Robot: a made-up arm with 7 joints. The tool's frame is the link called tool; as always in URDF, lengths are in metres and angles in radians. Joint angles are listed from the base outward.
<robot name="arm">
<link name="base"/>
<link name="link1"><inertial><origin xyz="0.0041 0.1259 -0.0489"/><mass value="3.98"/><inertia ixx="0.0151" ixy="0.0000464" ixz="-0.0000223" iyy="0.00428" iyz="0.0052" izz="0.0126"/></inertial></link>
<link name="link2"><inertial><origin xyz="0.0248 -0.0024 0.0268"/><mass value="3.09"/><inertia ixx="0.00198" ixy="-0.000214" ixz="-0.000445" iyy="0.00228" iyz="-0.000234" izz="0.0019"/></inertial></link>
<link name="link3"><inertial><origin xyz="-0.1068 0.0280 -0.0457"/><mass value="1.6"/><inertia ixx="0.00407" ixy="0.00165" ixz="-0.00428" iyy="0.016" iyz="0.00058" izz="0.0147"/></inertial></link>
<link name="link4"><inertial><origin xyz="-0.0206 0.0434 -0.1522"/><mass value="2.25"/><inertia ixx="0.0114" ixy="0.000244" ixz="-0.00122" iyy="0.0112" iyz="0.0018" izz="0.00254"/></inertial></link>
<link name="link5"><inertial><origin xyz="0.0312 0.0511 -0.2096"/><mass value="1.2"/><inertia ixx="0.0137" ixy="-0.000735" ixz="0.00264" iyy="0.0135" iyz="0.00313" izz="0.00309"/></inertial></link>
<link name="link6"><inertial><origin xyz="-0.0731 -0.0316 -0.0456"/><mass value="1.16"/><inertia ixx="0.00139" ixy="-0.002" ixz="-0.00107" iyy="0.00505" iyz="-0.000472" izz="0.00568"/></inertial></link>
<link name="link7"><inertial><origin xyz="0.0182 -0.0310 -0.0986"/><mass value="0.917"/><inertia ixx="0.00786" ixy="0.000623" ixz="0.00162" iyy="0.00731" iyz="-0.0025" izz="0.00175"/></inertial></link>
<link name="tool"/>
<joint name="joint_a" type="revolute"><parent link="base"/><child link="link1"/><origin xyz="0 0 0.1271" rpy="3.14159 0 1.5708"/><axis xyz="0 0 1"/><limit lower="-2.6" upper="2.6"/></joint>
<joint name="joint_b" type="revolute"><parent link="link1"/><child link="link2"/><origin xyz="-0.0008 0.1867 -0.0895" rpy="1.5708 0 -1.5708"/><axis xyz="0 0 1"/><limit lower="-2.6" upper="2.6"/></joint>
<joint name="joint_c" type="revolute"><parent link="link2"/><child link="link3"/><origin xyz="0.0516 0.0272 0.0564" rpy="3.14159 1.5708 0"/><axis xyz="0 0 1"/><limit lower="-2.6" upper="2.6"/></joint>
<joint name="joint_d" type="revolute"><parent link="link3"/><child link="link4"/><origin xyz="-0.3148 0.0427 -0.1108" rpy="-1.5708 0 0"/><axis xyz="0 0 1"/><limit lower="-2.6" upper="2.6"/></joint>
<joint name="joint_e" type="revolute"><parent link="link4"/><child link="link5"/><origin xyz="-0.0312 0.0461 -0.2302" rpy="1.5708 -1.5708 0"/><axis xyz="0 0 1"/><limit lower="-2.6" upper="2.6"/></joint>
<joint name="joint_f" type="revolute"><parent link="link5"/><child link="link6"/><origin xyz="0.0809 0.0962 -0.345" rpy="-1.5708 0 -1.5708"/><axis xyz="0 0 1"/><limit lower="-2.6" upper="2.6"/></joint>
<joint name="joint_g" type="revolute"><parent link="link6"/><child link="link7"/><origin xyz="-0.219 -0.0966 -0.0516" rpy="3.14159 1.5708 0"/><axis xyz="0 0 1"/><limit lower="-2.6" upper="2.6"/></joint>
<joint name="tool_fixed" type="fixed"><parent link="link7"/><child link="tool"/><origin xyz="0.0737 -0.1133 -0.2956" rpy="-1.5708 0 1.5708"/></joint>
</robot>
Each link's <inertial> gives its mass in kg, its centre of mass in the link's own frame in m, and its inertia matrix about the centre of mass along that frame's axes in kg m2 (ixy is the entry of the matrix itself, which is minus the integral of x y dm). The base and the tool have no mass. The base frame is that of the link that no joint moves.
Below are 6 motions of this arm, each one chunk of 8 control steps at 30 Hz.
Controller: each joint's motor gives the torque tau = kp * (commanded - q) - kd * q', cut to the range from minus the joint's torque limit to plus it. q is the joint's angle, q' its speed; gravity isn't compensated. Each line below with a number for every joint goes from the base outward.
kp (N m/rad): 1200 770 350 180 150 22 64
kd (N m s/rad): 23 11 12 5.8 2.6 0.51 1
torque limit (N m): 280 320 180 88 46 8.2 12
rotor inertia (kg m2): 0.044 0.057 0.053 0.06 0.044 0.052 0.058
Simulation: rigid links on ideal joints. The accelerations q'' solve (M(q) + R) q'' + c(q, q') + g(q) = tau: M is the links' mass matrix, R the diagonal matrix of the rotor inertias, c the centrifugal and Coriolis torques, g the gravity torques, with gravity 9.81 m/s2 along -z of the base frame. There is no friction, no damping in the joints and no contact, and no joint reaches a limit. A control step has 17 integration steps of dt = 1/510 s. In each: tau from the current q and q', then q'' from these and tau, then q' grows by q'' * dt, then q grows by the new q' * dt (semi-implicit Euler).
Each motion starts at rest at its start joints. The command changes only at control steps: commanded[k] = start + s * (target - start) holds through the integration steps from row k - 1 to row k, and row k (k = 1, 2, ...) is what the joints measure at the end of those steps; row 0 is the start. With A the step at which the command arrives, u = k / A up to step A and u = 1 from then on. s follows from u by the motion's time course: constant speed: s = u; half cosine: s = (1 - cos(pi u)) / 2; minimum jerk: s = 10 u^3 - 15 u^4 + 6 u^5; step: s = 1 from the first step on.
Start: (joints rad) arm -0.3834 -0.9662 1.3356 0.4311 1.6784 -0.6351 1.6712
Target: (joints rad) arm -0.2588 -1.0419 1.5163 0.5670 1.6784 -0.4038 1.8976
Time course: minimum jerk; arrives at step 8
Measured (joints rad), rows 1 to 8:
1: -0.3826 -0.9583 1.3356 0.4321 1.6802 -0.6348 1.6731
2: -0.3757 -0.9479 1.3359 0.4526 1.6753 -0.6264 1.6860
3: -0.3606 -0.9451 1.3394 0.4993 1.6555 -0.6040 1.7206
4: -0.3386 -0.9493 1.3494 0.5609 1.6290 -0.5693 1.7779
5: -0.3131 -0.9558 1.3690 0.6201 1.6090 -0.5251 1.8439
6: -0.2883 -0.9609 1.4001 0.6635 1.6015 -0.4727 1.8980
7: -0.2677 -0.9641 1.4415 0.6848 1.6060 -0.4153 1.9246
8: -0.2532 -0.9674 1.4869 0.6848 1.6188 -0.3594 1.9227

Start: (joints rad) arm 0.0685 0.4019 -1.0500 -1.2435 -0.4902 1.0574 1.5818
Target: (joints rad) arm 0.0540 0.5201 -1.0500 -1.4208 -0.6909 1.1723 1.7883
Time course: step
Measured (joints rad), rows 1 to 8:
1: 0.0621 0.4842 -1.0727 -1.2393 -0.6274 1.0432 1.6765
2: 0.0693 0.5580 -1.0526 -1.3233 -0.6959 1.0246 1.8118
3: 0.0556 0.5738 -1.0153 -1.4249 -0.6886 1.0436 1.8626
4: 0.0411 0.5578 -0.9962 -1.4813 -0.6921 1.1224 1.8312
5: 0.0421 0.5439 -1.0023 -1.4856 -0.7008 1.2358 1.7807
6: 0.0496 0.5387 -1.0167 -1.4576 -0.6946 1.3371 1.7593
7: 0.0545 0.5371 -1.0253 -1.4220 -0.6839 1.3908 1.7698
8: 0.0557 0.5368 -1.0267 -1.3980 -0.6794 1.3860 1.7878

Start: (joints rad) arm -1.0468 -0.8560 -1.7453 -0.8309 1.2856 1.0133 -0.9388
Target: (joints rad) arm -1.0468 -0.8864 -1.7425 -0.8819 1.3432 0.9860 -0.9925
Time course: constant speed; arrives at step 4
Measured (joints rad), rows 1 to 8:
1: -1.0465 -0.8613 -1.7447 -0.8474 1.2973 1.0169 -0.9456
2: -1.0478 -0.8703 -1.7401 -0.8791 1.3222 1.0257 -0.9606
3: -1.0484 -0.8783 -1.7334 -0.9121 1.3463 1.0340 -0.9770
4: -1.0475 -0.8834 -1.7271 -0.9387 1.3637 1.0371 -0.9905
5: -1.0472 -0.8834 -1.7221 -0.9535 1.3684 1.0334 -0.9951
6: -1.0462 -0.8800 -1.7202 -0.9562 1.3648 1.0248 -0.9907
7: -1.0450 -0.8776 -1.7201 -0.9515 1.3606 1.0151 -0.9854
8: -1.0447 -0.8784 -1.7210 -0.9448 1.3585 1.0066 -0.9846

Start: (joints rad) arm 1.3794 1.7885 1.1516 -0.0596 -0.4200 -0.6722 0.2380
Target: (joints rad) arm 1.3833 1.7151 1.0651 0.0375 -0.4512 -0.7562 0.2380
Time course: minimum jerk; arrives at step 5
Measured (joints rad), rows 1 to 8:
1: 1.3779 1.7772 1.1502 -0.0509 -0.4155 -0.6754 0.2383
2: 1.3733 1.7513 1.1432 -0.0336 -0.4127 -0.6904 0.2385
3: 1.3678 1.7175 1.1293 -0.0126 -0.4200 -0.7250 0.2380
4: 1.3669 1.6851 1.1112 0.0012 -0.4333 -0.7807 0.2367
5: 1.3738 1.6649 1.0913 -0.0038 -0.4478 -0.8499 0.2346
6: 1.3843 1.6575 1.0697 -0.0203 -0.4631 -0.9178 0.2326
7: 1.3937 1.6560 1.0495 -0.0331 -0.4758 -0.9669 0.2316
8: 1.3994 1.6560 1.0349 -0.0362 -0.4808 -0.9845 0.2320

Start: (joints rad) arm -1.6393 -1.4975 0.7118 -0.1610 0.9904 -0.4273 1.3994
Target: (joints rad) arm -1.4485 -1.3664 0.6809 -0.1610 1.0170 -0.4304 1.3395
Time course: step
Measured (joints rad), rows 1 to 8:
1: -1.5088 -1.4636 0.6117 -0.2047 0.9598 -0.4372 1.3658
2: -1.4600 -1.3985 0.6096 -0.1935 0.9652 -0.4786 1.3218
3: -1.4492 -1.3304 0.6536 -0.1476 1.0082 -0.5043 1.3135
4: -1.4373 -1.2775 0.6997 -0.0985 1.0366 -0.4741 1.3368
5: -1.4286 -1.2478 0.7371 -0.0638 1.0419 -0.3873 1.3619
6: -1.4264 -1.2419 0.7569 -0.0505 1.0418 -0.2730 1.3684
7: -1.4296 -1.2563 0.7567 -0.0588 1.0422 -0.1713 1.3579
8: -1.4362 -1.2851 0.7405 -0.0828 1.0384 -0.1161 1.3442

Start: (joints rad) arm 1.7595 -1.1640 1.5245 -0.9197 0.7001 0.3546 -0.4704
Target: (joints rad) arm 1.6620 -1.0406 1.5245 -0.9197 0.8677 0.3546 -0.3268
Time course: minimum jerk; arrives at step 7
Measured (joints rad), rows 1 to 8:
1: 1.7581 -1.1522 1.5251 -0.9284 0.7042 0.3572 -0.4685
2: 1.7489 -1.1276 1.5268 -0.9405 0.7265 0.3695 -0.4565
3: 1.7292 -1.0972 1.5284 -0.9465 0.7694 0.3901 -0.4264
4: 1.7038 -1.0622 1.5275 -0.9451 0.8196 0.4119 -0.3810
5: 1.6806 -1.0261 1.5218 -0.9362 0.8606 0.4302 -0.3355
6: 1.6659 -0.9975 1.5106 -0.9193 0.8804 0.4463 -0.3080
7: 1.6600 -0.9842 1.4972 -0.8969 0.8779 0.4624 -0.3065
8: 1.6573 -0.9852 1.4878 -0.8773 0.8661 0.4756 -0.3212

